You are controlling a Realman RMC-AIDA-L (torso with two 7-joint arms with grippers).
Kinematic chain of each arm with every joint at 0, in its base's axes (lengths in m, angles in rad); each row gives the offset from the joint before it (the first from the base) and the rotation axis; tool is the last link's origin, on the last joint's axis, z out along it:
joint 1: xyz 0 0 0.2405 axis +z
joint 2: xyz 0 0 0 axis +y
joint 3: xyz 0 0 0.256 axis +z
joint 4: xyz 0 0 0 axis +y
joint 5: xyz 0 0 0.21 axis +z
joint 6: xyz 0 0 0 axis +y
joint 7: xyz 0 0 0.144 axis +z
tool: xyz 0 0 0
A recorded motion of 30 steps. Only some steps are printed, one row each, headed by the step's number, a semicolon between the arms.
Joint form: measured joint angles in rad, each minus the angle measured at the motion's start. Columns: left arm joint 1, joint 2, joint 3, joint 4, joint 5, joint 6, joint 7; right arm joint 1, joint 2, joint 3, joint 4, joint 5, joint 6, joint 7.
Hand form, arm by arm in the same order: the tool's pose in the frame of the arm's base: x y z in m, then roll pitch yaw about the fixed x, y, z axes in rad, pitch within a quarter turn. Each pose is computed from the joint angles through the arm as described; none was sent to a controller.
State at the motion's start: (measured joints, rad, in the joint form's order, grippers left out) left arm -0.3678 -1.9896 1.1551 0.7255 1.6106 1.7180 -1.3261; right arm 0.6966 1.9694 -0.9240 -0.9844 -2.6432 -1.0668 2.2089
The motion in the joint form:
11: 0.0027 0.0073 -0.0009 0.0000 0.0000 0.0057 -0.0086; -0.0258 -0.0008 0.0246 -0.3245 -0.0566 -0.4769 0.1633
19: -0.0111 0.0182 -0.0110 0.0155 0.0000 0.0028 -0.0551; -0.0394 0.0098 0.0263 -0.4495 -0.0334 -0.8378 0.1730
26: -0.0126 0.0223 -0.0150 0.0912 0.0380 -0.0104 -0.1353; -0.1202 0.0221 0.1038 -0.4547 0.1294 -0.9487 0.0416
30: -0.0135 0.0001 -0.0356 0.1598 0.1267 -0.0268 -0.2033; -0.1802 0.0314 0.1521 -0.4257 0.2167 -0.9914 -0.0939
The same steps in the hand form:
11: -0.2526 0.2762 0.0058 3.0713 -0.5679 0.3096; 0.2257 0.4008 0.1259 -2.4484 0.0425 -0.7891
19: -0.2496 0.2833 0.0126 3.0713 -0.5602 0.3275; 0.2107 0.3535 0.1212 -2.6396 -0.1218 -0.8583
26: -0.2448 0.2902 0.0195 3.0835 -0.5084 0.3330; 0.2212 0.3219 0.1172 -2.8433 -0.0907 -0.7744
30: -0.2425 0.2935 0.0169 3.0969 -0.4389 0.3481; 0.2341 0.3022 0.1135 -2.9545 -0.0519 -0.6924

